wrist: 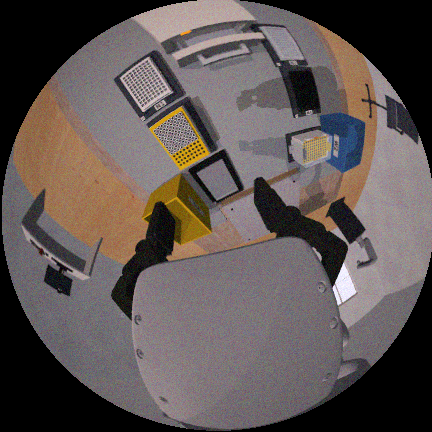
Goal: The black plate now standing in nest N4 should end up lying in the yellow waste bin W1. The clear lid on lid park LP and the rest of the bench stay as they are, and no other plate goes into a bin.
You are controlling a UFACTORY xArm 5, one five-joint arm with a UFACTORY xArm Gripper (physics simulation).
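Places are measured from the arm's base along level axes (x ahead, y down, z left), in centimetres.
Pixels of known places: gripper, fingertip midpoint: [210,200].
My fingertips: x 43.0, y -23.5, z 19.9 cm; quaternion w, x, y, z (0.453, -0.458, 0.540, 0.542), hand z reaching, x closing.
Behind a point stands the place of what it marks.
The black plate [303,89] @(x 50.3, y 1.1, z -13.1 cm) lies in a dark nest at the upper right; the tag at its near edge is too small to read. The yellow waste bin [194,224] @(x 18.0, y -2.5, z 34.2 cm) stands below the middle, partly behind my left finger. A black-rimmed frame with a grey, see-through-looking middle [239,183] @(x 24.7, y 2.2, z 13.7 cm) lies beside the bin; I cannot tell whether this is the clear lid on its park. My gripper [210,200] @(x 43.0, y -23.5, z 19.9 cm) is open with nothing between its fingers. Its left fingertip overlaps the bin in view, and it is well apart from the black plate.
A white plate [146,84] @(x 62.4, y 0.8, z 25.0 cm) and a yellow-framed plate [179,134] @(x 47.3, y -4.3, z 23.0 cm) sit in nests at the upper left. A pale plate [282,44] lies beyond the black one. A blue bin [351,142] @(x 31.6, y -3.1, z -35.2 cm) stands behind a pale box with a yellow grid [311,149] @(x 31.8, y -2.4, z -11.6 cm). A white-barred device [217,46] @(x 63.7, y -2.3, z 8.1 cm) stands at the back.
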